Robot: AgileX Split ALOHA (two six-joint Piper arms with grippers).
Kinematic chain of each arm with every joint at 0, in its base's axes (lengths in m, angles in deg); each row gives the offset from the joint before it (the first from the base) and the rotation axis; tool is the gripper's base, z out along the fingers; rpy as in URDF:
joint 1: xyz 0 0 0.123 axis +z
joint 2: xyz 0 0 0 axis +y
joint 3: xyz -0.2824 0 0.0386 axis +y
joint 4: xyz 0.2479 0 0.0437 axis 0.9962 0 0.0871
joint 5: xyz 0 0 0 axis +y
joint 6: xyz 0.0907 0 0.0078 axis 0.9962 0 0.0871
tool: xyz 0 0 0 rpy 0 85 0
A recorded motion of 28 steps. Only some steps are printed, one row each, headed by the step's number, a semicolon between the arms.
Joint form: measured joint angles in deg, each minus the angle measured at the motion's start. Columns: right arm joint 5, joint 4, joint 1, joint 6, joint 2, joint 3; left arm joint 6, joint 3, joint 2, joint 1, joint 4, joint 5.
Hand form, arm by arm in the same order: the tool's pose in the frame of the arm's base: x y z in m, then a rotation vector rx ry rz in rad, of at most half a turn. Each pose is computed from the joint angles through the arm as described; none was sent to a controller.
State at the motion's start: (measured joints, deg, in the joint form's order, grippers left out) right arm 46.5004 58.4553 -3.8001 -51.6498 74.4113 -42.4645; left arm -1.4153 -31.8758 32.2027 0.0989 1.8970 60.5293
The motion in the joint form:
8: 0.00 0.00 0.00 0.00 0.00 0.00; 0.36 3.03 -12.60 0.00 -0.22 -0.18
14: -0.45 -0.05 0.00 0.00 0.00 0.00; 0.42 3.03 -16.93 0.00 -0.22 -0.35
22: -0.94 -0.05 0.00 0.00 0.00 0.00; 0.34 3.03 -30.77 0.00 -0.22 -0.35
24: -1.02 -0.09 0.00 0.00 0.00 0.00; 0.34 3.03 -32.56 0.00 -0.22 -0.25
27: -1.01 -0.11 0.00 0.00 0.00 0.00; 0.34 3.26 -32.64 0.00 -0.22 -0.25
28: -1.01 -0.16 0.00 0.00 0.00 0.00; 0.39 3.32 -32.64 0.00 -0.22 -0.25
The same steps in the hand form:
8: 0.2381 0.0407 0.2521 -0.2467 2.4025 0.7834; 0.0476 0.0024 0.2714 -0.0189 2.3751 0.0292
14: 0.2386 0.0402 0.2521 -0.2428 2.4004 0.7749; 0.0364 0.0024 0.2748 -0.0183 2.2966 0.0286
22: 0.2392 0.0397 0.2521 -0.2378 2.3976 0.7665; -0.0009 0.0023 0.2791 -0.0219 2.0550 0.0246
24: 0.2393 0.0396 0.2520 -0.2376 2.3975 0.7645; -0.0059 0.0023 0.2788 -0.0221 2.0255 0.0241
27: 0.2393 0.0396 0.2520 -0.2380 2.3977 0.7644; -0.0056 0.0023 0.2777 -0.0221 2.0282 0.0242
28: 0.2392 0.0395 0.2520 -0.2388 2.3981 0.7637; -0.0055 0.0023 0.2774 -0.0212 2.0292 0.0247

